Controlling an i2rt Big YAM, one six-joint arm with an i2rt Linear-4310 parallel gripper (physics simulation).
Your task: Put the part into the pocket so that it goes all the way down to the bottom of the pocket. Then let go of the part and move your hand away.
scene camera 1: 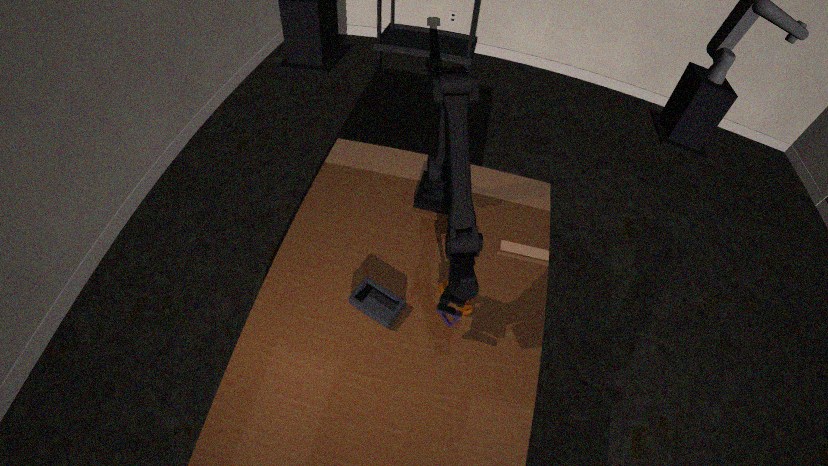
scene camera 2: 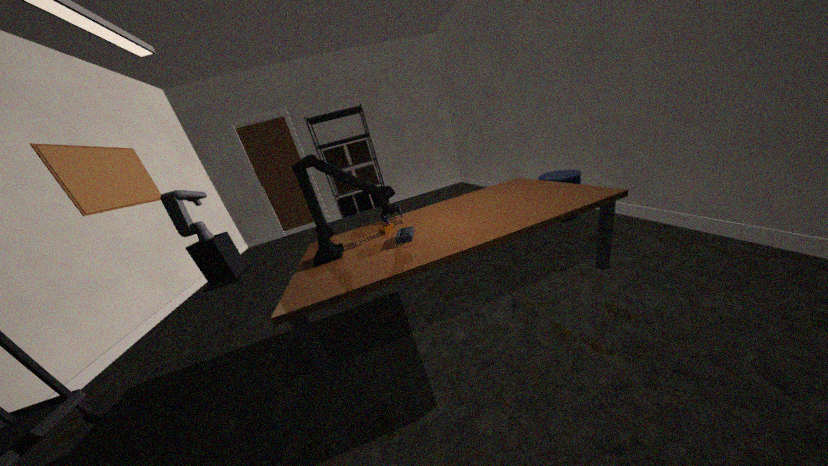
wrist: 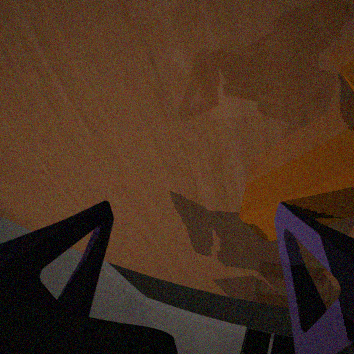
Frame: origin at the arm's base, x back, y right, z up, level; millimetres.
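Where they show: gripper, between the fingertips: (scene camera 1: 455, 314) (scene camera 2: 396, 220) (wrist: 191, 210); arm's base, origin of its link: (scene camera 1: 441, 191) (scene camera 2: 328, 252).
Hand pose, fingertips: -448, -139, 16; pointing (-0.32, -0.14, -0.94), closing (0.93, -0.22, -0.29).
Observation:
Each offset is from my fingertips to the top centre of the thing, as dx, dy, dz. Level surfaces: height alone.
The orange part @(+66, +12, -14) (scene camera 1: 465, 309) (scene camera 2: 386, 229) (wrist: 295, 175) lies on the table, mostly hidden under my hand in scene camera 1. In the wrist view it is at the right, running out of the frame and partly behind the purple-edged right finger. The dark grey block with the rectangular pocket @(-10, +227, -8) (scene camera 1: 370, 313) (scene camera 2: 405, 235) stands left of my hand in scene camera 1. The pocket's opening faces up and no orange shows in it. My gripper (scene camera 1: 449, 316) (wrist: 191, 210) is open, with bare table between its fingertips in the wrist view. It is low over the part; the exact height is unclear.
The wooden table @(dz -44) (scene camera 1: 347, 393) (scene camera 2: 509, 208) carries the arm's base at its back edge. A pale flat strip (scene camera 1: 524, 250) lies near the right edge in scene camera 1. A second arm on a pedestal (scene camera 1: 698, 107) (scene camera 2: 215, 258) stands off the table. Shadows fall around my hand.

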